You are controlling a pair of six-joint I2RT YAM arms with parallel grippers.
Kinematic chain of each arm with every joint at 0, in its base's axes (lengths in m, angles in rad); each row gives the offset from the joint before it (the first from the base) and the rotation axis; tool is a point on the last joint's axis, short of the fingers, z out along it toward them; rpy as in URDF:
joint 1: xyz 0 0 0.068 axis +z
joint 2: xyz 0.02 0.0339 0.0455 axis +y
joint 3: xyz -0.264 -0.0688 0 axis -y
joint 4: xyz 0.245 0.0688 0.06 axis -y
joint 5: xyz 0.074 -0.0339 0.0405 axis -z
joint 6: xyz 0.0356 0 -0.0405 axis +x
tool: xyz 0 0 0 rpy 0 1.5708 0
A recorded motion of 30 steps. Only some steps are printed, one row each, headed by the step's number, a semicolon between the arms.
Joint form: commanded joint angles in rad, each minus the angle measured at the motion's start. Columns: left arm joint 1, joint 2, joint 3, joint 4, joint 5, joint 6; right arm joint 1, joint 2, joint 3, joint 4, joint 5, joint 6.
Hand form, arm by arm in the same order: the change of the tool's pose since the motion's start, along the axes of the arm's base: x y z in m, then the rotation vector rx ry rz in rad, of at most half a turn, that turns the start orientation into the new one. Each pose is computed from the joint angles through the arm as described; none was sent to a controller.
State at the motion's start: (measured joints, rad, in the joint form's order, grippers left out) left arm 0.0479 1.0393 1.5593 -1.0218 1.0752 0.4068; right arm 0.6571 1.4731 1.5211 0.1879 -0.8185 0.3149
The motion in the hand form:
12: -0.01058 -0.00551 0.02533 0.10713 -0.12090 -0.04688; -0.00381 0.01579 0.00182 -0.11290 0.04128 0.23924
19: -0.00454 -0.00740 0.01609 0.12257 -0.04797 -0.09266; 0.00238 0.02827 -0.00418 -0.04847 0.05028 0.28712
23: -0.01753 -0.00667 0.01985 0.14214 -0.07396 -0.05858; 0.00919 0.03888 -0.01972 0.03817 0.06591 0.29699
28: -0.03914 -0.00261 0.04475 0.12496 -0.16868 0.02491; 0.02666 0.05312 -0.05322 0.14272 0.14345 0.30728
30: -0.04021 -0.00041 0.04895 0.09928 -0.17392 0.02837; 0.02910 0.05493 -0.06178 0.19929 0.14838 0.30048
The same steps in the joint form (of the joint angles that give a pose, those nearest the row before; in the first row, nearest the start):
12: -0.0421 0.0608 0.1855 -0.1628 -0.0476 0.1864; 0.0301 0.0625 0.1243 -0.2010 -0.2166 -0.0451
19: -0.0538 0.0981 0.1986 -0.2686 -0.0349 0.2506; 0.0453 0.1001 0.0845 0.0148 -0.2367 0.0851
23: -0.0540 0.0607 0.1980 -0.2669 -0.0719 0.2392; 0.0569 0.1373 0.0006 0.2990 -0.2072 0.2358
28: -0.0231 0.0258 0.2755 -0.2133 -0.0978 0.1598; 0.0578 0.2363 -0.0848 0.6587 -0.1538 0.4548
30: 0.0035 0.0283 0.2891 -0.2011 -0.0634 0.1376; 0.0592 0.2632 -0.1129 0.7874 -0.1158 0.5146

